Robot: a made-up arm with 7 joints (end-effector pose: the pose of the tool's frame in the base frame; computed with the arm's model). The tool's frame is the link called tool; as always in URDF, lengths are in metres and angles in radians.
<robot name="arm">
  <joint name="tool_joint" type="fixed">
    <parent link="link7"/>
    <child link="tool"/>
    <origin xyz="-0.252 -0.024 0.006" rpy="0 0 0"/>
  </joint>
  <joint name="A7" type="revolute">
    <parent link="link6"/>
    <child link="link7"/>
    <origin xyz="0.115 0.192 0.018" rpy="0 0 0"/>
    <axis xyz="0 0 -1"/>
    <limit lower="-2.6" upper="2.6" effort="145" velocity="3"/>
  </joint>
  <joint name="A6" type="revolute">
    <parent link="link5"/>
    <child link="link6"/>
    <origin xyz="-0.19 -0.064 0.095" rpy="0 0 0"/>
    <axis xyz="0 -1 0"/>
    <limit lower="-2.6" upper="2.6" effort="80" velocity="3"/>
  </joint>
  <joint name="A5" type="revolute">
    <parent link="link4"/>
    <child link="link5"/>
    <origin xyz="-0.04 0.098 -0.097" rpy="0 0 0"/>
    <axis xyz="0 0 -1"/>
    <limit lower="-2.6" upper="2.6" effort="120" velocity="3.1"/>
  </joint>
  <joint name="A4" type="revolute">
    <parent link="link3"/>
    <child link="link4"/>
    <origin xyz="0.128 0.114 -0.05" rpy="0 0 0"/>
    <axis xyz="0 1 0"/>
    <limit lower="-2.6" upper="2.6" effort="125" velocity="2.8"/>
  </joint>
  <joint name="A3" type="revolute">
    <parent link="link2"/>
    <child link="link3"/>
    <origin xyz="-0.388 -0.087 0.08" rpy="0 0 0"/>
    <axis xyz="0 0 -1"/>
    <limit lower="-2.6" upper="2.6" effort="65" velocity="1.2"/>
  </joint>
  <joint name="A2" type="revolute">
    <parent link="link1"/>
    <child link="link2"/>
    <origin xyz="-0.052 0.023 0.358" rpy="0 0 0"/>
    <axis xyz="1 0 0"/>
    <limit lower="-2.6" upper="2.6" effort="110" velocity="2.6"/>
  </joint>
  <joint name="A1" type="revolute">
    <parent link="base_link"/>
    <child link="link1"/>
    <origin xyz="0 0 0.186" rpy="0 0 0"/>
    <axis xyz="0 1 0"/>
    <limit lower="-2.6" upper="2.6" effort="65" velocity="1"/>
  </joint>
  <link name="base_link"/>
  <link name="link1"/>
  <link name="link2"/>
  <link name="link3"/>
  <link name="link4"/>
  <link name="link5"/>
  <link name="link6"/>
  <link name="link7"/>
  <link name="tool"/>
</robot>
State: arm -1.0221 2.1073 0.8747 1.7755 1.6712 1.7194 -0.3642
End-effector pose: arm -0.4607 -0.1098 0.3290 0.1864 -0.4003 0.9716
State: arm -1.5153 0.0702 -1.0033 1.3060 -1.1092 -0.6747 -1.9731
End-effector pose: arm -0.3403 0.0477 -0.3782 -0.0836 2.2200 2.1614
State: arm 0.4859 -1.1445 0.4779 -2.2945 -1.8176 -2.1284 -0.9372
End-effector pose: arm -0.0930 0.0888 0.7384 -2.4307 0.5689 -0.7029
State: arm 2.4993 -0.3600 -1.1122 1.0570 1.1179 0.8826 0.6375
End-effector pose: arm 0.8466 0.2447 0.5643 -0.4577 1.6149 1.0769
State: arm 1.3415 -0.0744 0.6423 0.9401 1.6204 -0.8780 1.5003
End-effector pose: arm 0.0815 -0.0069 0.2182 1.4609 -0.1933 0.9925
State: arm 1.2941 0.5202 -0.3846 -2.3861 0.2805 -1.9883 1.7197
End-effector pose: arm 0.5600 0.5547 0.7402 0.0691 1.3328 -1.6280
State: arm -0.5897 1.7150 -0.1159 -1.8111 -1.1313 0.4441 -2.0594
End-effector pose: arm -0.6505 -0.0387 0.3092 -1.8936 -1.5930 0.0333
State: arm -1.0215 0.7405 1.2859 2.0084 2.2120 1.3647 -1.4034
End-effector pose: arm -0.1833 -0.1170 0.3539 -0.2944 1.0676 0.9490
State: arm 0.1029 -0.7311 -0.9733 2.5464 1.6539 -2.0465 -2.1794
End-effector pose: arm -0.7899 0.3969 0.6832 -0.3526 0.8094 -1.3248
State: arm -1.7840 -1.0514 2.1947 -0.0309 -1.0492 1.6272 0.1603
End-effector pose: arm -0.2665 -0.0993 -0.1535 0.8623 1.7817 1.1887
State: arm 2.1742 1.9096 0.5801 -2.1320 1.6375 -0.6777 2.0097
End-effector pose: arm 0.4053 -0.3409 0.2566 -0.1312 0.7905 1.1740
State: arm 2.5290 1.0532 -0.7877 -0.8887 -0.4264 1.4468 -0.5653
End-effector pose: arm 0.5423 0.2057 0.2397 -0.0599 -0.4603 -0.4949
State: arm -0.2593 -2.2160 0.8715 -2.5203 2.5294 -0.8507 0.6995
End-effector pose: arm -0.4849 0.0612 0.2384 0.3788 -0.6487 0.5568
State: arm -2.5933 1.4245 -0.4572 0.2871 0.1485 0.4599 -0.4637
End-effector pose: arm 0.3968 -0.0676 -0.5518 0.1918 2.2741 -1.8300
